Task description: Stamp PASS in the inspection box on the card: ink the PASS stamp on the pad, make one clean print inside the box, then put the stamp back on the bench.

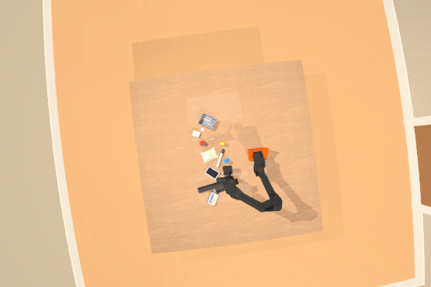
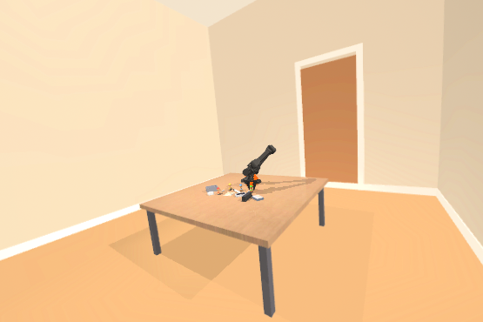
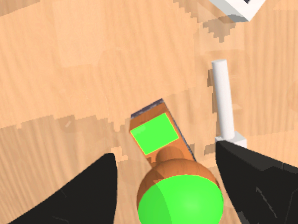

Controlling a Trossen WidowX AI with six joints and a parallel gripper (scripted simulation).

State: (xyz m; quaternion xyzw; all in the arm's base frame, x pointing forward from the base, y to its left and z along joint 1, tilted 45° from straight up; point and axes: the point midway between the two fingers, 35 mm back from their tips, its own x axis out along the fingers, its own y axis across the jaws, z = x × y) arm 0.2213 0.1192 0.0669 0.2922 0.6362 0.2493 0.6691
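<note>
The ink pad lies 11 cm ahead of my gripper tip, 5 cm to the right of it and 2 cm below it. The rest, counted from my gripper tip: black block (16 cm ahead, 5 cm to the left, 1 cm below); white cylinder (16 cm to the right, 2 cm ahead, 1 cm below); blue-knobbed stamp (12 cm to the right, 1 cm behind).
</note>
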